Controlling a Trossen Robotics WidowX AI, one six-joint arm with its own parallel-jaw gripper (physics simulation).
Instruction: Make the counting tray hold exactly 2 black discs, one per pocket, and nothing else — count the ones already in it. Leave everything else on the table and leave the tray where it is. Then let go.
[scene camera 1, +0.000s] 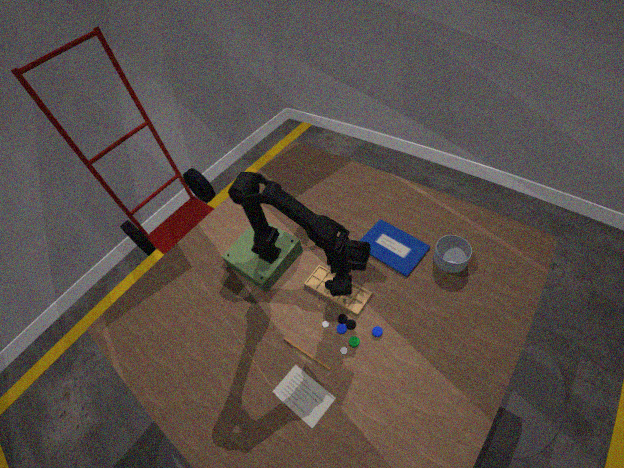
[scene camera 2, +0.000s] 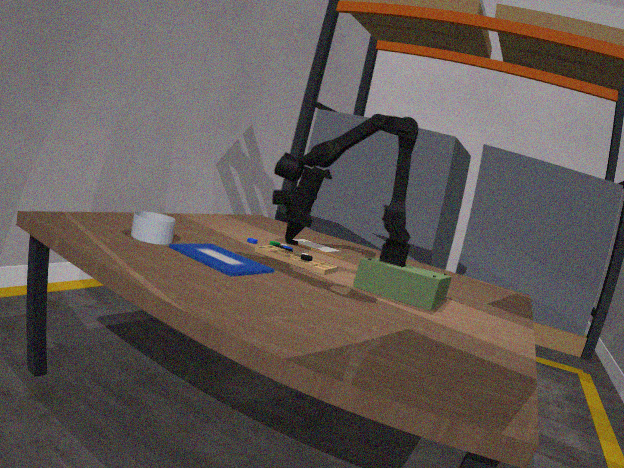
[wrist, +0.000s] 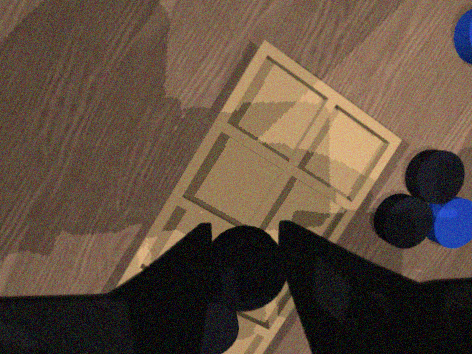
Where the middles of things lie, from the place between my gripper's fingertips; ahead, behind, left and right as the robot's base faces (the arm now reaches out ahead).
Scene:
I see my gripper 30 mm past the wooden counting tray (scene camera 1: 355, 302), 10 mm to the left of it and 50 mm above it. From my hand the other things lie so: grey bowl (scene camera 2: 149, 227): 270 mm ahead, 280 mm to the left, 20 mm below.

